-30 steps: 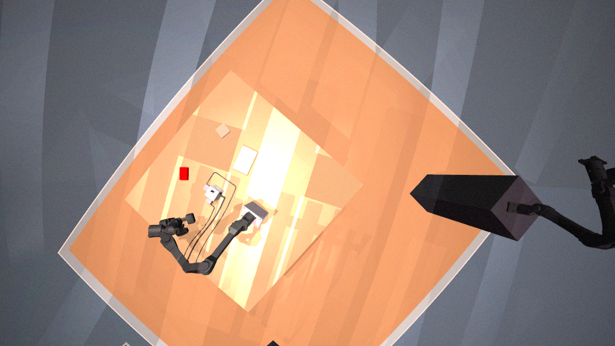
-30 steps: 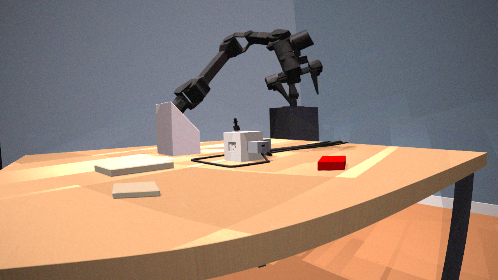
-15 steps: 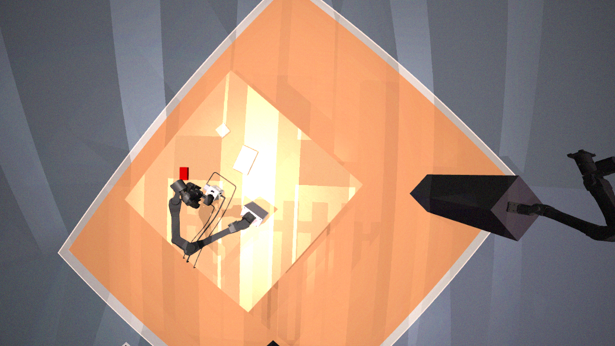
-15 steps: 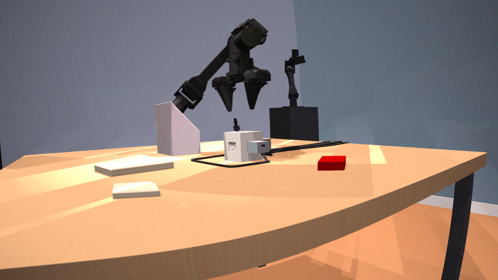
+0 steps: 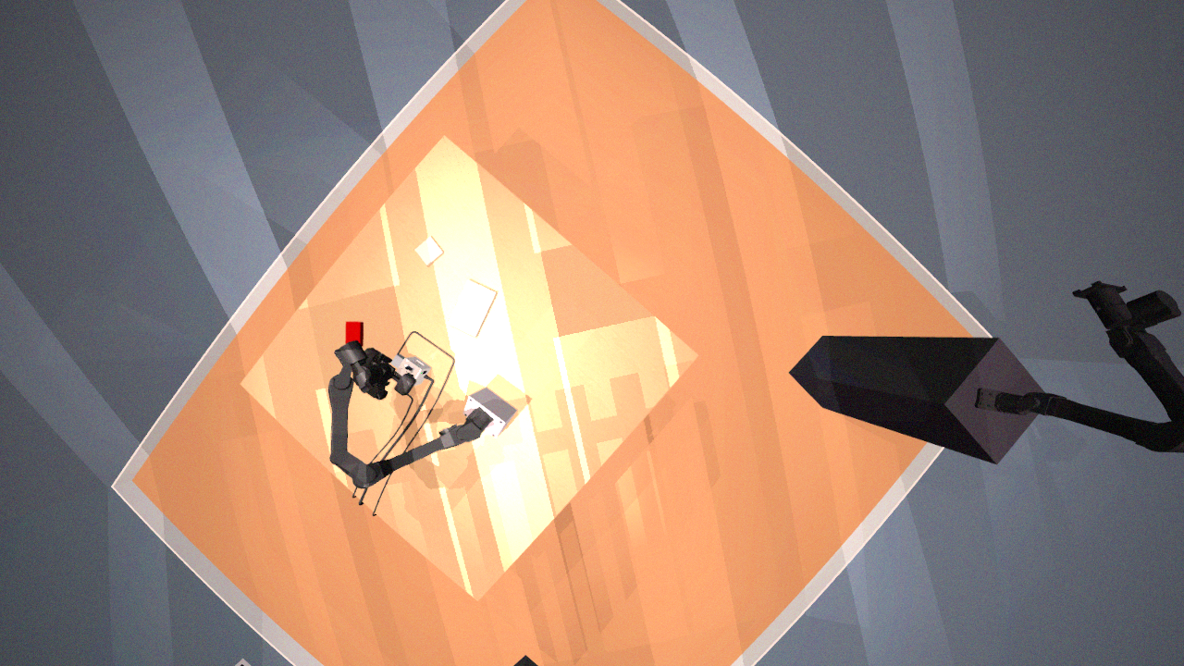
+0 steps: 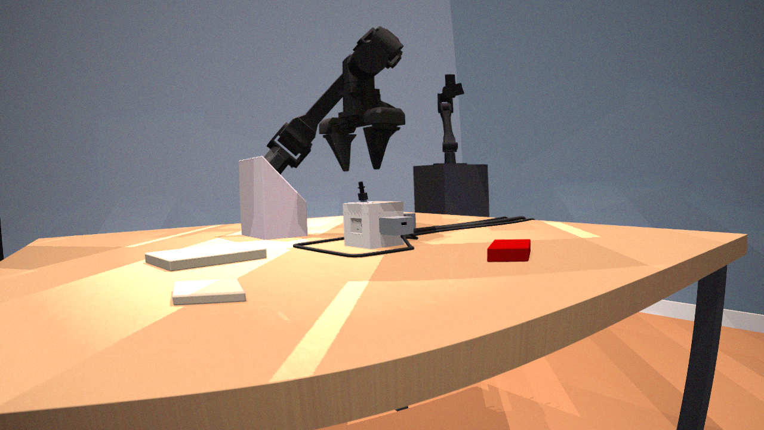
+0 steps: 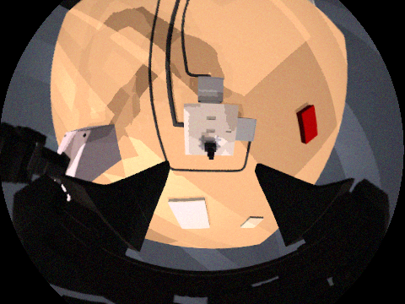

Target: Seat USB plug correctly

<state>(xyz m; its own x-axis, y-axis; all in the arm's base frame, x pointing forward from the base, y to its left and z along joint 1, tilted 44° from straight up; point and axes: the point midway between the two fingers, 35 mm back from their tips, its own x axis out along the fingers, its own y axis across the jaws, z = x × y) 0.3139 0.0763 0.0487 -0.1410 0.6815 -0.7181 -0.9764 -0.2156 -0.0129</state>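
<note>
The usb plug is 4 cm below my gripper tip. Round my gripper tip: socket (6 cm below, 1 cm to the left); then red block (27 cm ahead, 12 cm below, 10 cm to the left).
</note>
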